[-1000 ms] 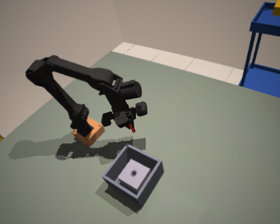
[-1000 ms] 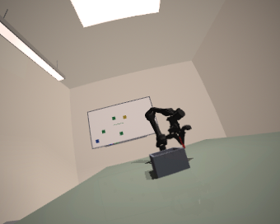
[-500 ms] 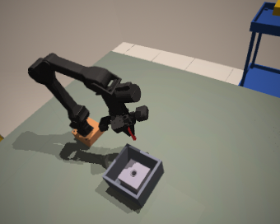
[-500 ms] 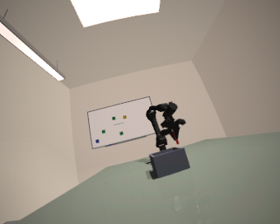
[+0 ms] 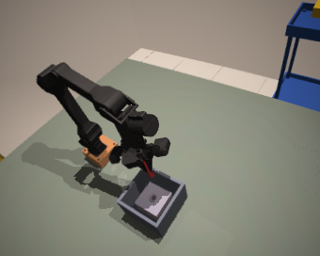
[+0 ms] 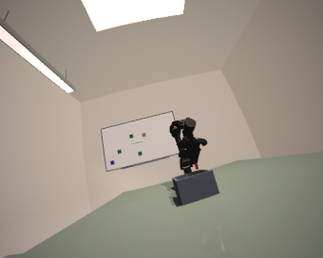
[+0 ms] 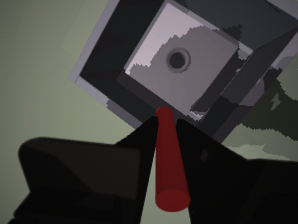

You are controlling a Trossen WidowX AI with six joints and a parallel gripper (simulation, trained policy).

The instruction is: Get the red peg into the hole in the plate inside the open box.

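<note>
My gripper tip is now 9 cm above the plate, 5 cm to the left of it and 3 cm short of it. Also, from my gripper tip: red peg (1 cm to the left, 1 cm behind, 1 cm above); grey box (11 cm below, 5 cm to the right, 3 cm ahead).
</note>
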